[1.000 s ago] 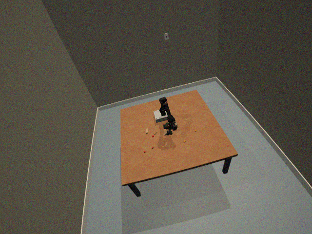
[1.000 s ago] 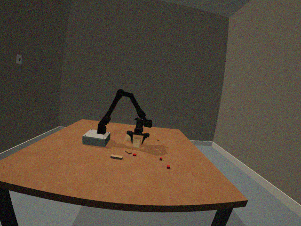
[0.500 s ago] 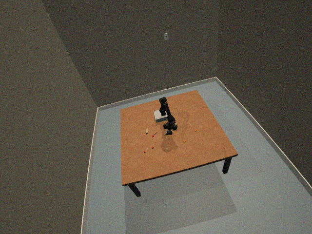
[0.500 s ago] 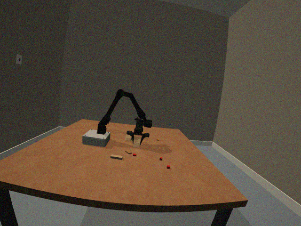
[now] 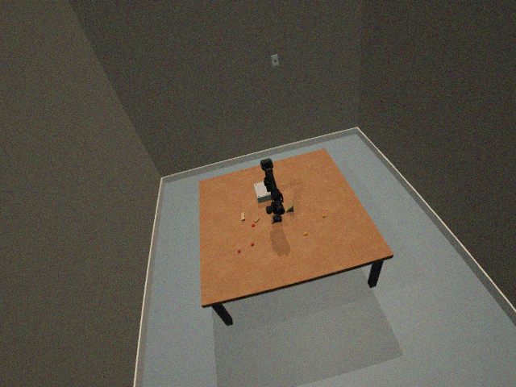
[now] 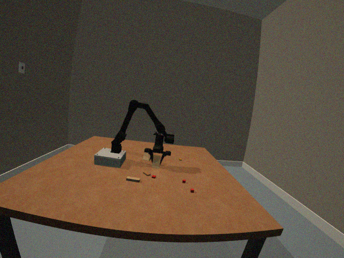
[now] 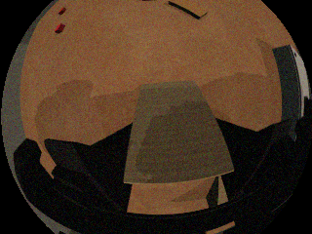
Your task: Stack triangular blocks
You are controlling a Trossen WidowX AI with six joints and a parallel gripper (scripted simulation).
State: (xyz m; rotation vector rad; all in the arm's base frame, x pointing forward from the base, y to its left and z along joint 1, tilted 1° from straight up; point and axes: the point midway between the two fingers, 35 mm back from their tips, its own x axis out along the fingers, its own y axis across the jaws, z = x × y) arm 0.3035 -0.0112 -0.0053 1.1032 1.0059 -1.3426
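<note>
My gripper tip is now 15 cm to the left of the dark stick, 5 cm past it and 2 cm above it. The rest, counted from my gripper tip: triangular block 1 cm to the left, 1 cm above; then flat tan bar 25 cm to the right, 11 cm behind, 1 cm below; then red cube 18 cm to the right, 1 cm below.
</note>
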